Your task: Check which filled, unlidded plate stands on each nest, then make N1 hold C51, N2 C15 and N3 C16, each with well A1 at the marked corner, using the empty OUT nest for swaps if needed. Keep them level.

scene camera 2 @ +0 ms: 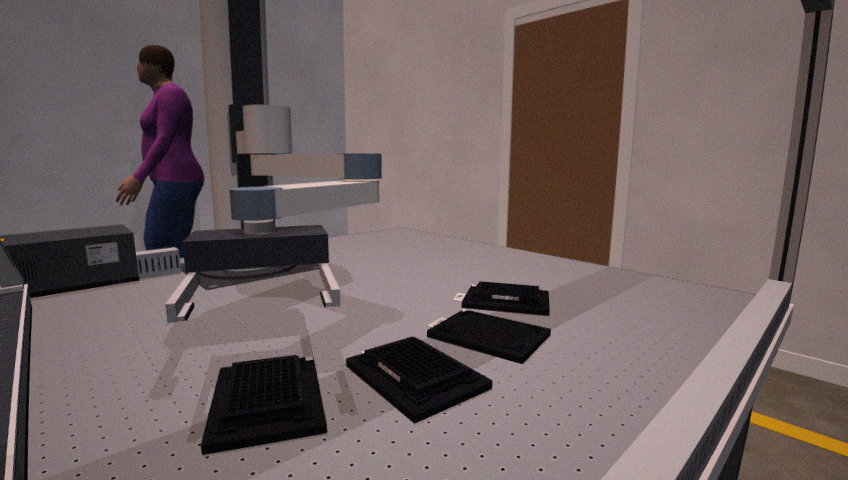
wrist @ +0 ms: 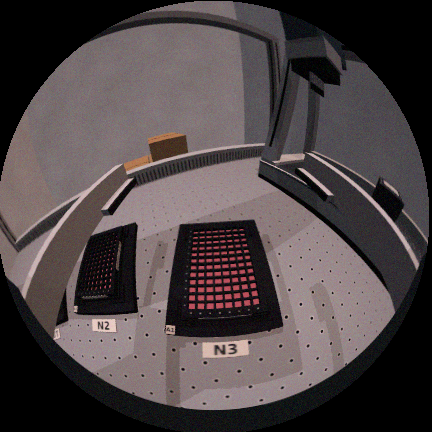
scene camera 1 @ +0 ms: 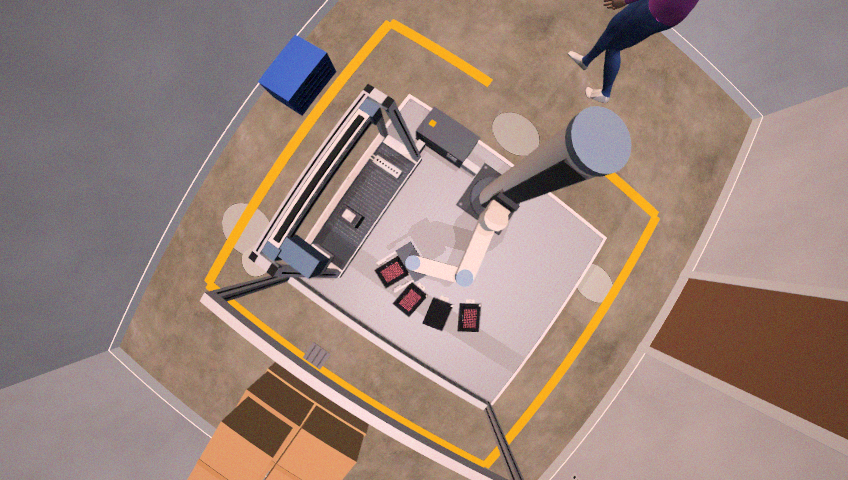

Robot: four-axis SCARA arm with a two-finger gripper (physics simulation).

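Where they show: gripper, between the fingertips: (scene camera 2: 257, 305) (wrist: 215, 159) (scene camera 1: 385, 277); arm's base, origin of its link: (scene camera 2: 248, 270).
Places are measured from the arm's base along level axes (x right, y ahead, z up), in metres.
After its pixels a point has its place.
A red-filled, unlidded plate (scene camera 1: 392, 271) {x 0.229, y 0.653, z 0.034 m} (scene camera 2: 265, 383) {x 0.229, y 0.660, z 0.039 m} (wrist: 223, 270) {x 0.226, y 0.646, z 0.036 m} sits level on the black nest N3 (scene camera 2: 264, 438) {x 0.262, y 0.731, z 0.021 m} (wrist: 227, 326) {x 0.201, y 0.590, z 0.025 m}; the nest's A1 tag (wrist: 170, 329) {x 0.147, y 0.609, z 0.025 m} is at its near left corner. The plate's code is unreadable. A second filled plate (scene camera 1: 410, 298) {x 0.063, y 0.720, z 0.037 m} (scene camera 2: 419, 362) {x 0.059, y 0.739, z 0.039 m} (wrist: 100, 265) {x 0.066, y 0.715, z 0.037 m} sits on N2. The third nest (scene camera 1: 437, 314) {x -0.116, y 0.713, z 0.025 m} (scene camera 2: 489, 334) {x -0.103, y 0.725, z 0.025 m}, with a cut-off label ending in 1 in the wrist view, is bare. A plate (scene camera 1: 469, 317) {x -0.274, y 0.625, z 0.034 m} (scene camera 2: 507, 291) {x -0.272, y 0.635, z 0.038 m} sits on the fourth nest; its label is unreadable. My gripper (scene camera 2: 255, 304) {x 0.238, y 0.679, z 0.142 m} (wrist: 215, 159) {x 0.238, y 0.679, z 0.142 m} is open and empty, raised above N3, fingers spread wider than the plate.
A framed machine (scene camera 1: 324, 172) {x 0.631, y 0.419, z 0.517 m} with a dark deck (scene camera 1: 368, 199) {x 0.556, y 0.403, z 0.062 m} stands beside the nests. A dark box (scene camera 1: 447, 136) {x 0.395, y -0.104, z 0.127 m} (scene camera 2: 71, 258) {x 0.373, y -0.035, z 0.085 m} is at the table's back. A raised rail (scene camera 2: 714, 380) {x -0.118, y 1.027, z 0.060 m} runs along the table edge. A person (scene camera 1: 624, 41) (scene camera 2: 169, 136) stands beyond the table.
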